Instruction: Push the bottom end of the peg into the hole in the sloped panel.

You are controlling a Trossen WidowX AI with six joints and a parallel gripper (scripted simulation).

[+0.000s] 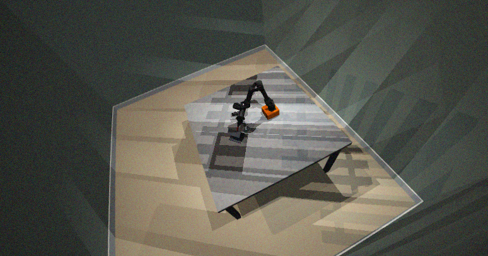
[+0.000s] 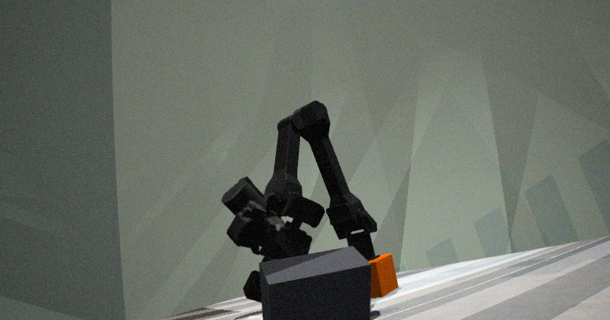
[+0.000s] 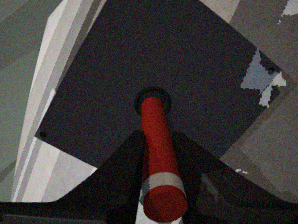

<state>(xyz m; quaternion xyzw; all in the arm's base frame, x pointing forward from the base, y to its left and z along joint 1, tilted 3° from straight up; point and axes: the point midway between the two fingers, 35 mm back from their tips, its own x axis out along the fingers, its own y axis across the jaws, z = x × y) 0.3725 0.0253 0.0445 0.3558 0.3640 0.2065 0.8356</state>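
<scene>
My gripper tip is now 4 cm to the right of the grey panel block, 4 cm short of it and 3 cm above it. Also, from my gripper tip: round red peg (1 cm to the right, 1 cm behind, 1 cm above).
</scene>
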